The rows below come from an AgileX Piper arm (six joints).
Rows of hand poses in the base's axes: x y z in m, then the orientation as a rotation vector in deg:
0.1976 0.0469 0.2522 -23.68 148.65 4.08
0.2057 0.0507 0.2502 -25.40 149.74 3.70
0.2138 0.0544 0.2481 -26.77 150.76 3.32
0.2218 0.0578 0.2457 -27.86 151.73 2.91
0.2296 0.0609 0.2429 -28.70 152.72 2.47
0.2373 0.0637 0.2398 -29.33 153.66 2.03
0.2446 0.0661 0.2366 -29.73 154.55 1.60
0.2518 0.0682 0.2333 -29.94 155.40 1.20
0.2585 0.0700 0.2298 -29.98 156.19 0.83
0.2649 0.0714 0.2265 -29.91 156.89 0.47
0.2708 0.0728 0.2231 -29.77 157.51 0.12
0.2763 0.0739 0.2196 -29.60 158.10 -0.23
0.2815 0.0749 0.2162 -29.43 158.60 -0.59
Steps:
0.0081 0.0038 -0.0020 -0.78 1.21 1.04
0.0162 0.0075 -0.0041 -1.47 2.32 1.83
0.0242 0.0109 -0.0065 -2.11 3.35 2.42
0.0320 0.0140 -0.0093 -2.72 4.37 2.82
0.0397 0.0168 -0.0124 -3.28 5.32 3.08
0.0470 0.0192 -0.0156 -3.78 6.19 3.19
0.0542 0.0213 -0.0189 -4.20 7.01 3.17
0.0609 0.0231 -0.0224 -4.57 7.74 3.06
0.0673 0.0245 -0.0257 -4.89 8.38 2.88
0.0732 0.0259 -0.0291 -5.18 8.93 2.66
0.0787 0.0270 -0.0326 -5.45 9.45 2.42
0.0839 0.0280 -0.0360 -5.73 9.88 2.20

